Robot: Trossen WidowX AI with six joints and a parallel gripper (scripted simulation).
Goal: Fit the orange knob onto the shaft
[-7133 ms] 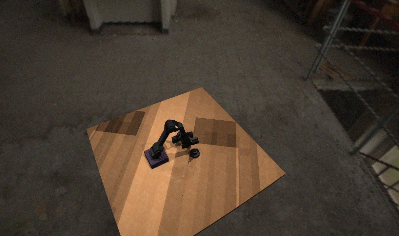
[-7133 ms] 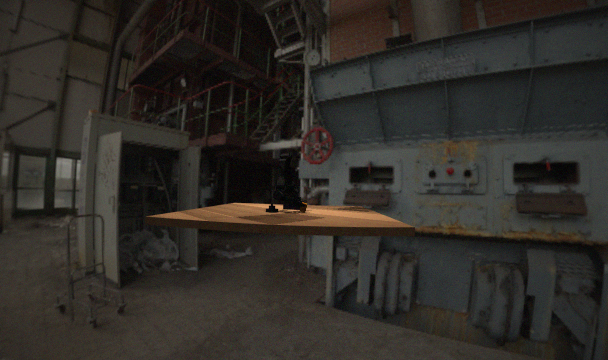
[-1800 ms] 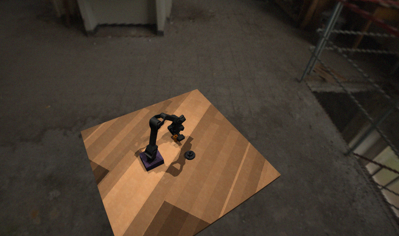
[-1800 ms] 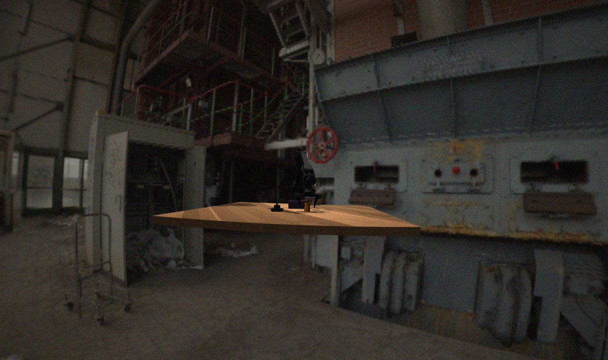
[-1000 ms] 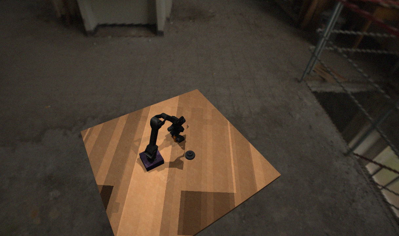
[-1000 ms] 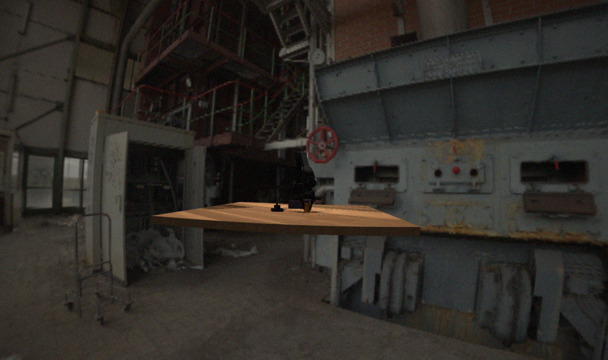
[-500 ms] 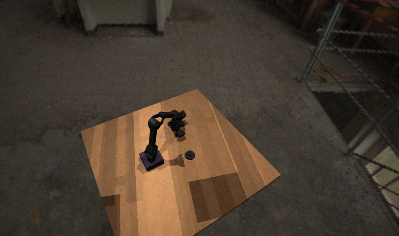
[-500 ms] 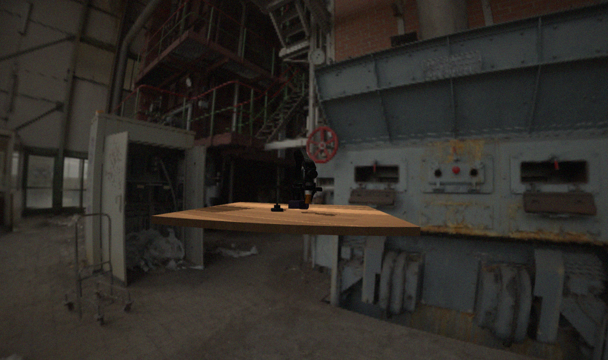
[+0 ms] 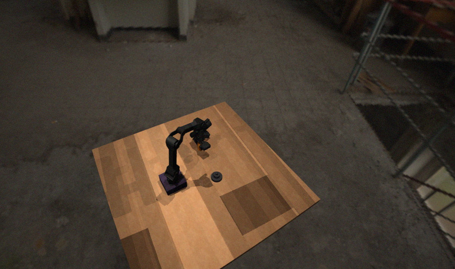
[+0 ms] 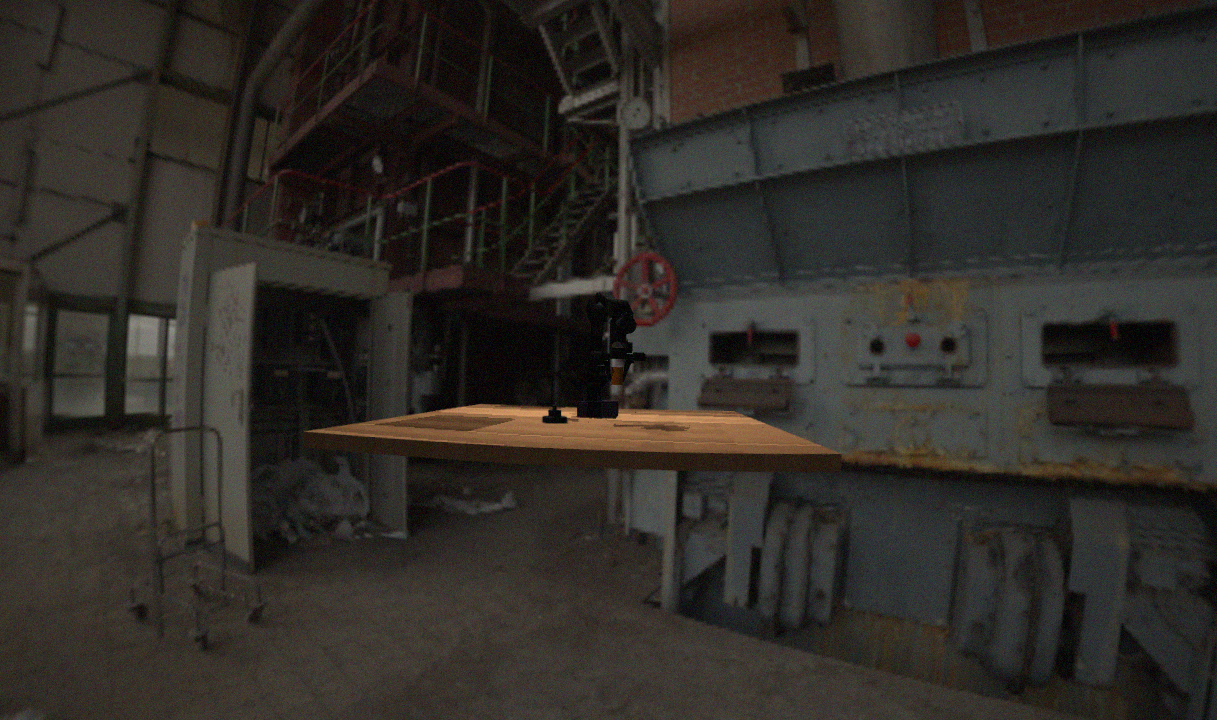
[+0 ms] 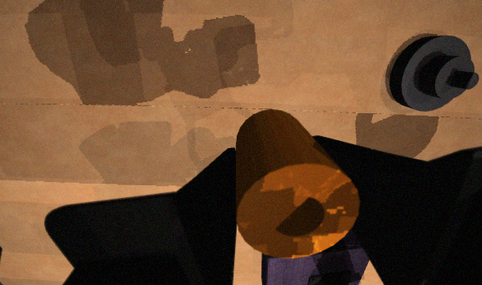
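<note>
Now: gripper tip 20 mm short of the dark pedestal, 210 mm to the left of it and 110 mm above it. The rest, counted from my gripper tip: orange knob: 20 mm above.
</note>
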